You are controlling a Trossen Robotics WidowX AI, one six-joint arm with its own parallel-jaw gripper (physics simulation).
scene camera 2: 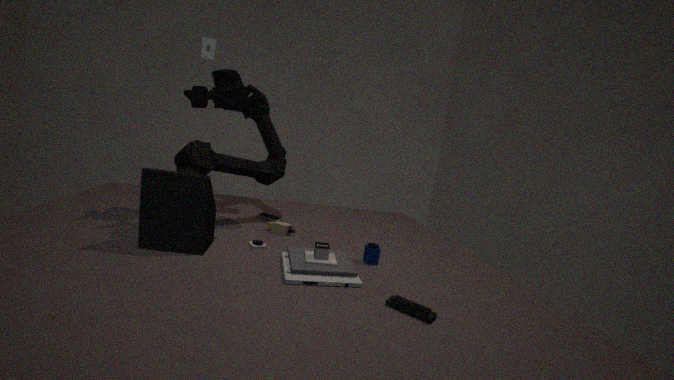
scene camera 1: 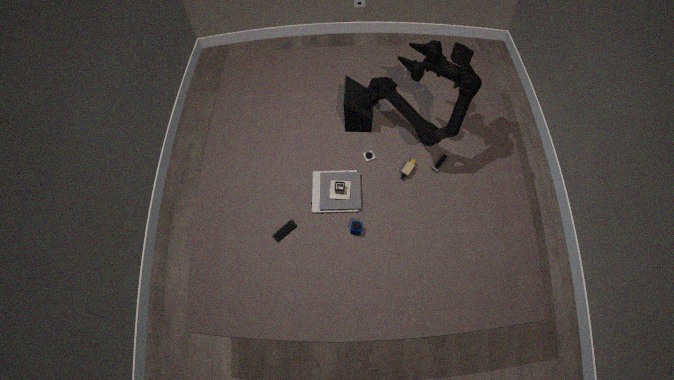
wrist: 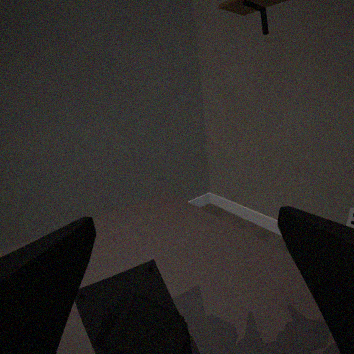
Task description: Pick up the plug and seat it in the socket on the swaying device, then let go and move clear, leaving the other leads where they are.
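A cream block [scene camera 1: 408,168] [scene camera 2: 281,229] with a yellow end and a dark end lies on the floor; it looks like the plug, though the picture is grainy. The device has a grey plate [scene camera 1: 325,201] [scene camera 2: 300,267] over a white base [scene camera 1: 315,192] [scene camera 2: 320,282]. A small dark-rimmed, upright box [scene camera 1: 340,187] [scene camera 2: 322,250], seemingly the socket, stands on its pale centre pad. My gripper [scene camera 1: 404,51] [scene camera 2: 186,93] [wrist: 186,221] is open and empty, raised high beside the arm's base and well away from both. Neither plug nor device shows in the wrist view.
A dark-and-light stick [scene camera 1: 440,163] [scene camera 2: 270,216] lies near the cream block. A white square with a dark disc [scene camera 1: 369,155] [scene camera 2: 257,244], a blue block [scene camera 1: 356,228] [scene camera 2: 371,254] and a black bar [scene camera 1: 285,230] [scene camera 2: 411,309] lie around the device. The arm's base [scene camera 1: 357,116] [scene camera 2: 175,212] [wrist: 132,310] is black.
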